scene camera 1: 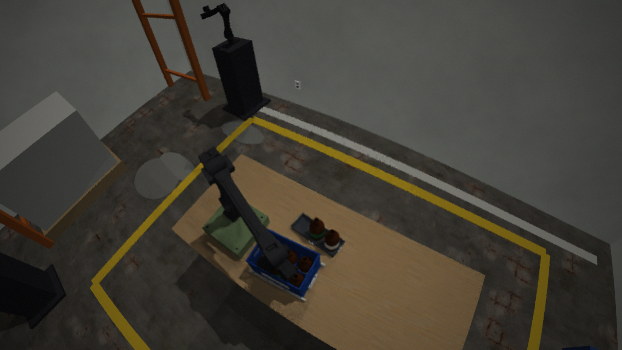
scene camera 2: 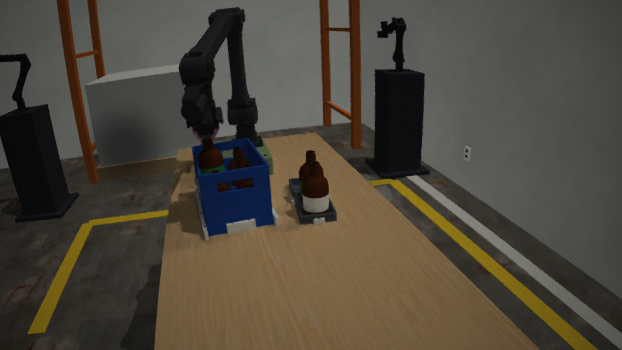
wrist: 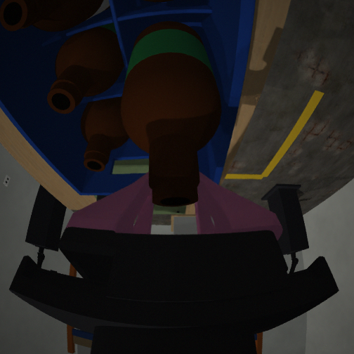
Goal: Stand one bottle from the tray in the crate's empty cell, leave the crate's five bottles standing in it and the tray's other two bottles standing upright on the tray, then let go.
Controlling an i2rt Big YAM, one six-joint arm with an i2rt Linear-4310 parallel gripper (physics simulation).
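Seen in the pictures: gripper, fingertip midpoint: [scene camera 2: 207, 142]; arm's base, origin of the base link: [scene camera 1: 235, 210].
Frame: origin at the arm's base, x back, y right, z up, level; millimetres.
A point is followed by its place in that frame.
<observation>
My gripper [scene camera 2: 206, 137] {y 129, x -370, z 133 mm} [wrist: 173, 178] is shut on the neck of a brown bottle with a green band [scene camera 2: 211, 159] {y 118, x -431, z 100 mm} [wrist: 171, 100]. This bottle is upright, its lower part inside the blue crate [scene camera 2: 237, 205] {y 59, x -541, z 1 mm} [wrist: 242, 55] and hidden by the wall in scene camera 2. It stands higher than the crate's other brown bottles [scene camera 1: 305, 263] [scene camera 2: 241, 171] [wrist: 87, 62]. Whether its base touches the cell floor does not show. In scene camera 1 the arm hides part of the crate [scene camera 1: 310, 281] {y 68, x -544, z -25 mm}. A white-banded bottle [scene camera 1: 332, 240] {y -140, x -523, z 43 mm} [scene camera 2: 315, 192] {y -153, x -543, z 13 mm} and a green-banded bottle [scene camera 1: 317, 229] {y -149, x -431, z 40 mm} [scene camera 2: 305, 171] {y -148, x -436, z 34 mm} stand upright on the dark tray [scene camera 1: 302, 225] {y -165, x -320, z -70 mm} [scene camera 2: 327, 218] {y -182, x -555, z -65 mm}.
The crate and tray are on a wooden table [scene camera 1: 390, 280] {y -158, x -860, z -75 mm} [scene camera 2: 240, 290] {y 75, x -807, z -75 mm}, with a gap between them. The arm's green base plate [scene camera 1: 237, 235] {y 101, x -108, z -6 mm} [scene camera 2: 266, 156] {y -61, x -153, z -6 mm} is close behind the crate. White brackets [scene camera 2: 241, 226] {y 55, x -552, z -57 mm} are at the crate's foot. The crate is near one long table edge.
</observation>
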